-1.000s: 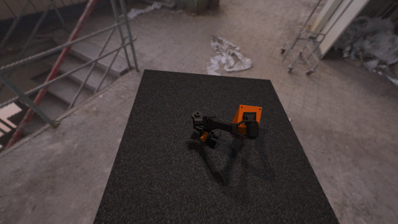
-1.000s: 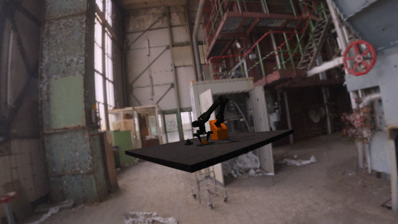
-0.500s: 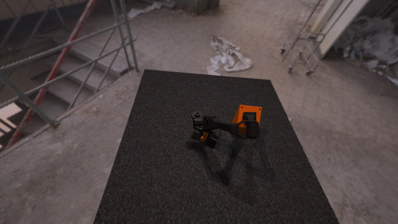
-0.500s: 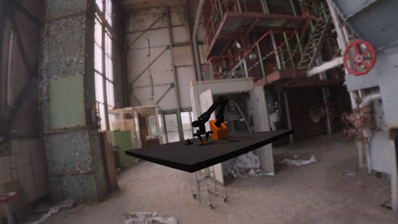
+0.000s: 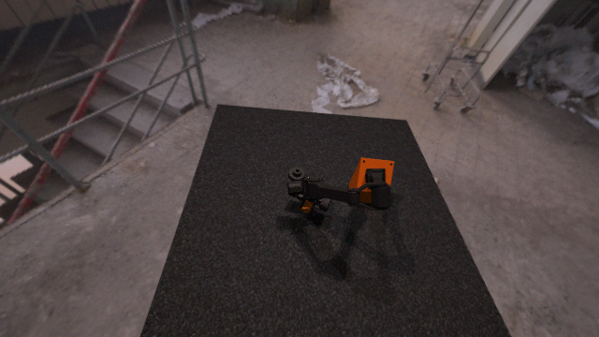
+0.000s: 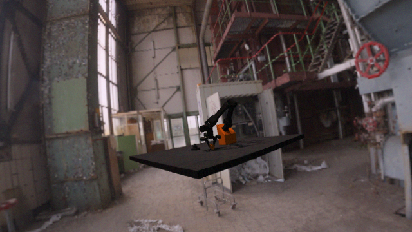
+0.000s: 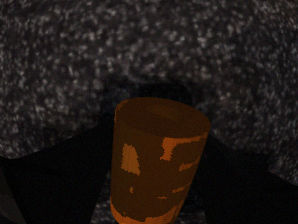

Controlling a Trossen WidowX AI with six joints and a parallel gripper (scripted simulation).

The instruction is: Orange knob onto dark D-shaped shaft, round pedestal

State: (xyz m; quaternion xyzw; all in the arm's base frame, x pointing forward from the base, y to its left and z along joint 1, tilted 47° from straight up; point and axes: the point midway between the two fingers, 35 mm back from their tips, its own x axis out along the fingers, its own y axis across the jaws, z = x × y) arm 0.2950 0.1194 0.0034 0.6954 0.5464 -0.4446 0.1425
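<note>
Right now the orange knob is 10 mm ahead of my gripper tip, 10 mm to the left of it and 10 mm above it. Round my gripper tip: pedestal (50 mm ahead, 180 mm to the right, 10 mm above).
</note>
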